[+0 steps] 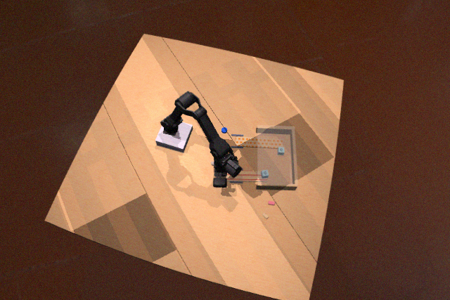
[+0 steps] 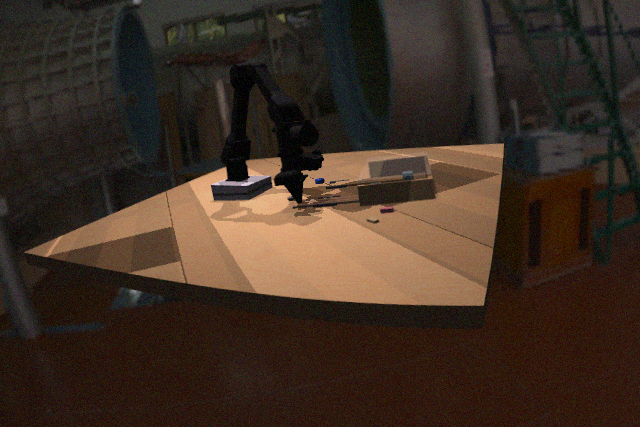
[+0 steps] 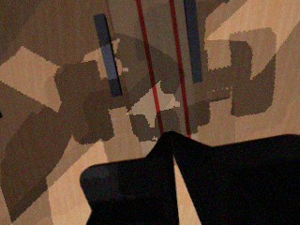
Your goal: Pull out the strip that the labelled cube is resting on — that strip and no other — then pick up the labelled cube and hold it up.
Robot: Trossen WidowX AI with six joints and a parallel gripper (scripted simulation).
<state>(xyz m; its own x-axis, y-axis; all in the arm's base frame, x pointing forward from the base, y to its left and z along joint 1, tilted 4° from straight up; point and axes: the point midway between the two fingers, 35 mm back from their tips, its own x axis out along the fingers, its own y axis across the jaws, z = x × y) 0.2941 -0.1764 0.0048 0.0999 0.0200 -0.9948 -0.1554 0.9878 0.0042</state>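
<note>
My gripper tip is now 100 mm short of the red-lined strip and 20 mm to the right of it. Also, from my gripper tip: blue disc 250 mm to the left, 30 mm behind; grey lump 50 mm to the left, 50 mm behind; pink block 260 mm ahead, 90 mm to the right.
</note>
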